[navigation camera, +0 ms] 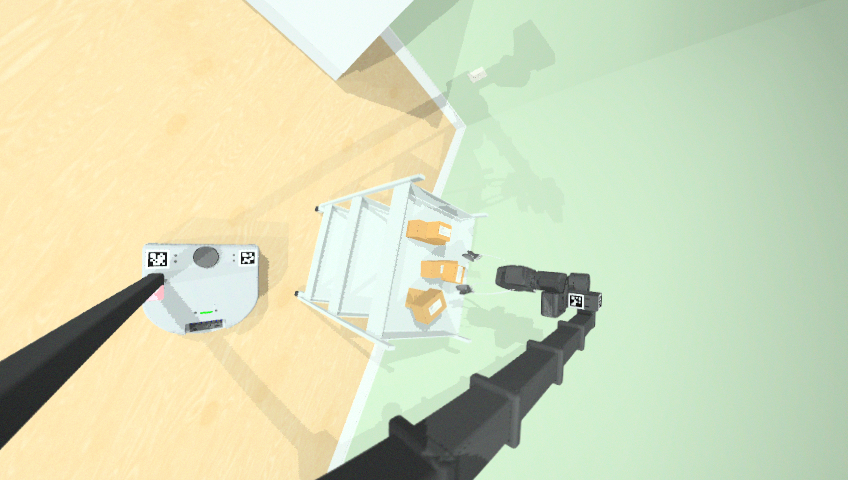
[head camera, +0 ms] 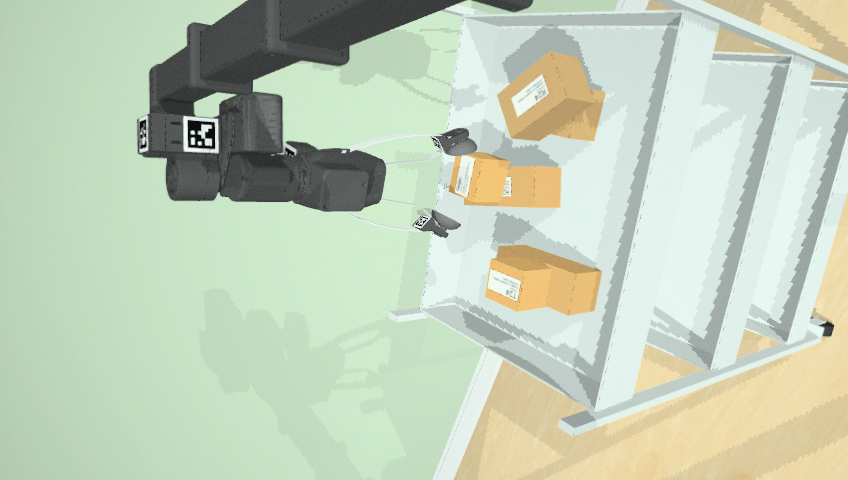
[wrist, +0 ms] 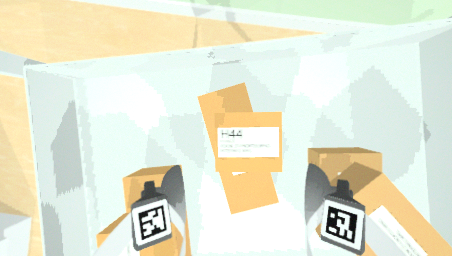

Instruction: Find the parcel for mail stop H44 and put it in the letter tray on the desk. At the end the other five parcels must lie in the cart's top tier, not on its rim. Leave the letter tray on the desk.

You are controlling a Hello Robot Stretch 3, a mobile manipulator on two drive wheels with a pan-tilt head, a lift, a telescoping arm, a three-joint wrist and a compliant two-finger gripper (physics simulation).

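Places are measured from the robot's base along level axes (x left, y back, z up), in centimetres.
Pixels of known places: gripper, fingertip midpoint: (navigation camera: 460,271) (head camera: 464,184) (wrist: 243,185); robot's base at its link origin: (navigation camera: 206,256).
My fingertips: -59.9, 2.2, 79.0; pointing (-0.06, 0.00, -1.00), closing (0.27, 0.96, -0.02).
For each thing: its middle in the pictures, then the offset to it from my fingertips, as dx, dy, dz. "pt": a spot on its surface instead.
- H44 parcel at the middle of its body: (wrist: 247,139) (head camera: 478,176) (navigation camera: 453,273) -2.7, +1.2, -5.0
- brown parcel at the middle of its body: (wrist: 238,146) (head camera: 510,187) (navigation camera: 439,268) -1.8, -0.1, -10.1
- cart's top tier at a spot on its surface: (head camera: 648,208) (navigation camera: 391,264) pt +20.7, -2.7, -7.1
- pair at the middle of its body: (wrist: 139,248) (head camera: 517,282) (navigation camera: 438,231) +4.5, -12.1, -5.0
The H44 parcel (head camera: 492,178) (navigation camera: 451,271) (wrist: 250,120) is a small brown box with a white label. It lies on top of another brown parcel (head camera: 542,186) (navigation camera: 430,268) (wrist: 252,196) in the cart's top tier (head camera: 648,208) (navigation camera: 390,261). My gripper (head camera: 453,183) (navigation camera: 468,272) (wrist: 243,185) is open, its fingertips wide apart. In the head view they stand on either side of the H44 parcel's label end, at the tier's wall side. In the wrist view no parcel touches both fingertips. The letter tray does not show.
Two stacked parcels (head camera: 550,95) (navigation camera: 427,306) (wrist: 400,215) lie on one side of the H44 parcel, the upper one tilted. Another pair (head camera: 516,285) (navigation camera: 437,231) (wrist: 150,182) lies on the other side. Tier walls surround them. A white surface (navigation camera: 339,29) stands beyond the cart.
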